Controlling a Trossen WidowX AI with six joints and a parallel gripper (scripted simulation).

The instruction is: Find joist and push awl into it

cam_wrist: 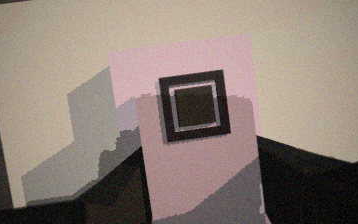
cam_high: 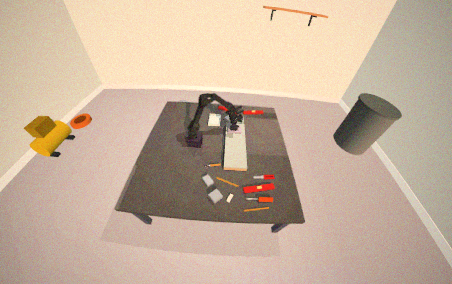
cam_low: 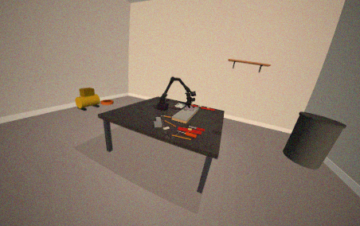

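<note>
My gripper tip is now 200 mm past the white tray, 190 mm to the right of it and 50 mm above it. From my gripper tip the other things lie so: awl (370 mm to the right, 220 mm behind, 60 mm below); stud finder (20 mm above, 10 mm ahead).
</note>
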